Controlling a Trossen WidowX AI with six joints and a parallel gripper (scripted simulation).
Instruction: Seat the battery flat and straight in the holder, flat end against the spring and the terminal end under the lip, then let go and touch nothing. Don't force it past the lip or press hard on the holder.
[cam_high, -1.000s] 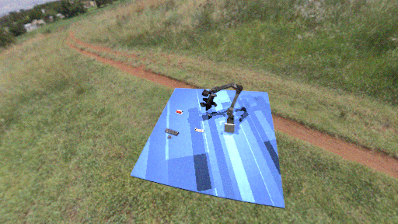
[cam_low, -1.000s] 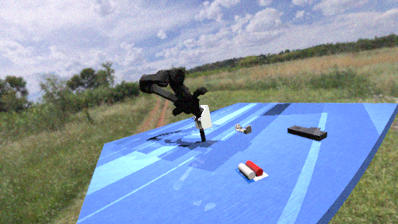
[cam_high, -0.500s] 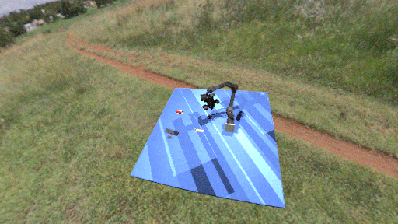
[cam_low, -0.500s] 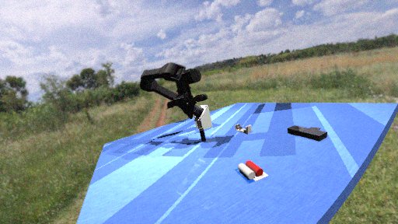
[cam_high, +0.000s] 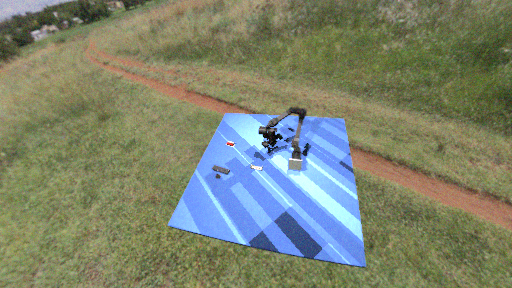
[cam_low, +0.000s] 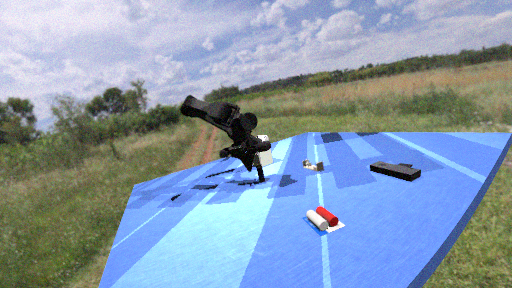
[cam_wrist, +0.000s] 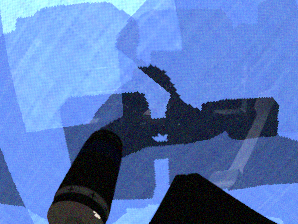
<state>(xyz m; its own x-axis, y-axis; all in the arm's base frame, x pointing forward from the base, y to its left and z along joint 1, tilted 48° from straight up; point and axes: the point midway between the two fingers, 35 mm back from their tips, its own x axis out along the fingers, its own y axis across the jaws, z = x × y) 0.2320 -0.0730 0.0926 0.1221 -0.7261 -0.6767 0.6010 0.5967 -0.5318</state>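
Right now my gripper tip is 3 cm to the right of the battery, 2 cm short of it and 1 cm above it. Also, from my gripper tip: blister card 41 cm ahead, 3 cm to the left, 3 cm below.
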